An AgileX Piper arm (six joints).
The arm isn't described. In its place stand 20 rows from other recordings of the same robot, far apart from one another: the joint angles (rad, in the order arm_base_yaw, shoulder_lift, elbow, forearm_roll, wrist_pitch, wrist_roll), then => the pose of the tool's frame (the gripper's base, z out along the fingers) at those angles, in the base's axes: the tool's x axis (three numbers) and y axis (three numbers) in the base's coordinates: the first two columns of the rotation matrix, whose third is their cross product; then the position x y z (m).
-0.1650 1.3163 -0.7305 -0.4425 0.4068 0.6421 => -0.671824, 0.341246, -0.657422, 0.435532, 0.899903, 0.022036, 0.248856, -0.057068, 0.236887
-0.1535 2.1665 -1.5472 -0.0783 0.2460 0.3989 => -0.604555, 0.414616, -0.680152, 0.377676, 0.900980, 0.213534, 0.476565, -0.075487, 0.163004
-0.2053 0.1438 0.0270 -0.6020 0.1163 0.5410 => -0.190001, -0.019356, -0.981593, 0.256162, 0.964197, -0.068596, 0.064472, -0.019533, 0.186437
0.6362 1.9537 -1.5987 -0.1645 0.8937 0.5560 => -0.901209, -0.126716, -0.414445, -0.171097, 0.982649, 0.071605, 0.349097, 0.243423, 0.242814
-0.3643 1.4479 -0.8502 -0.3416 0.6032 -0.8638 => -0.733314, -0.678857, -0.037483, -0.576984, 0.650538, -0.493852, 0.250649, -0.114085, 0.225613
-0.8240 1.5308 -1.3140 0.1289 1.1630 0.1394 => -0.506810, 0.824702, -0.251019, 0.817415, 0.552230, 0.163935, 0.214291, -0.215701, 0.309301
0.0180 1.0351 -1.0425 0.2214 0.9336 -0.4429 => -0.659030, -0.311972, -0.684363, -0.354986, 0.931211, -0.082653, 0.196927, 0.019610, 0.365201
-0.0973 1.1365 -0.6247 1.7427 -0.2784 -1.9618 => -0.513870, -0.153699, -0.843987, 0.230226, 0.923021, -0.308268, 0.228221, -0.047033, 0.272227
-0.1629 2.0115 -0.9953 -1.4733 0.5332 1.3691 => -0.856519, 0.063416, -0.512205, 0.340840, 0.814729, -0.469088, 0.354101, -0.104851, 0.108781
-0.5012 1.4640 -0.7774 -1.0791 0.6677 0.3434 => -0.978549, -0.025856, -0.204384, 0.127618, 0.702736, -0.699911, 0.214442, -0.174121, 0.222325
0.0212 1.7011 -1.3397 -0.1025 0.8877 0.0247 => -0.916012, -0.059428, -0.396724, -0.026171, 0.995712, -0.088727, 0.358673, 0.000381, 0.268115
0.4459 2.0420 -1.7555 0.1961 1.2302 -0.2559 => -0.791934, -0.583929, -0.178515, -0.608466, 0.779137, 0.150711, 0.377038, 0.198751, 0.240520
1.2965 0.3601 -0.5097 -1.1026 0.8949 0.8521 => -0.053892, -0.294554, -0.954114, -0.512053, 0.828460, -0.226839, 0.074737, 0.031711, 0.321056
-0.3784 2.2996 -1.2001 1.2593 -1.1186 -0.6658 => -0.147111, 0.206748, -0.967271, 0.982282, 0.145323, -0.118332, 0.352903, -0.224146, 0.086521
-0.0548 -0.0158 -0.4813 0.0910 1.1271 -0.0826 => -0.513215, -0.015200, -0.858126, -0.037980, 0.999266, 0.005015, -0.007800, 0.007908, 0.267084
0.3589 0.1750 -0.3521 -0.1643 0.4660 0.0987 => -0.168711, -0.114769, -0.978961, -0.291301, 0.954639, -0.061716, 0.052858, 0.012687, 0.279222
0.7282 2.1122 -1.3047 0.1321 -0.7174 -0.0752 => -0.020107, 0.014890, -0.999687, -0.598084, 0.801075, 0.023961, 0.357719, 0.308413, 0.195586
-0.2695 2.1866 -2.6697 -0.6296 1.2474 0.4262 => -0.408483, 0.282729, -0.867874, 0.758333, 0.634307, -0.150286, 0.425852, -0.170336, 0.442014
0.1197 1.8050 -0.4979 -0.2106 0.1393 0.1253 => -0.957274, -0.198923, -0.209896, -0.193564, 0.980009, -0.045988, 0.227986, 0.024761, 0.071943
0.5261 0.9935 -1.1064 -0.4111 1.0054 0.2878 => -0.613317, -0.292657, -0.733617, -0.226880, 0.954954, -0.191279, 0.172283, 0.064535, 0.392759
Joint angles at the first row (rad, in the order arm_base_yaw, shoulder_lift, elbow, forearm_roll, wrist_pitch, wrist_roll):
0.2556 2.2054 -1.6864 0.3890 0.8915 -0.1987
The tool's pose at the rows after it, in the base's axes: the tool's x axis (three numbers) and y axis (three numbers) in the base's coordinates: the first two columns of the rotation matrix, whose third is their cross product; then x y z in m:
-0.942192, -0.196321, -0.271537, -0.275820, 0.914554, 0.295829, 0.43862, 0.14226, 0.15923
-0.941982, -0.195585, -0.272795, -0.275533, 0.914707, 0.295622, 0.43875, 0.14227, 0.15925
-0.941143, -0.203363, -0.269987, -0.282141, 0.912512, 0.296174, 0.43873, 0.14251, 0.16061
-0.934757, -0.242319, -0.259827, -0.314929, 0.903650, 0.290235, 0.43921, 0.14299, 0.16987
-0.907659, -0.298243, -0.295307, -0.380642, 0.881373, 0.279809, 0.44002, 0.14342, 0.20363
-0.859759, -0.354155, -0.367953, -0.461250, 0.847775, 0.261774, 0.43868, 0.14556, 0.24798
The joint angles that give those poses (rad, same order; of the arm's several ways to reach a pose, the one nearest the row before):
0.2556 2.2053 -1.6864 0.3890 0.8871 -0.2029
0.2556 2.2054 -1.6864 0.3890 0.8856 -0.2026
0.2556 2.2054 -1.6923 0.3890 0.8967 -0.2074
0.2556 2.2029 -1.7284 0.3765 0.9547 -0.2226
0.2541 2.1687 -1.8025 0.3675 1.0419 -0.2556
0.2561 2.1252 -1.8965 0.3709 1.1210 -0.2999

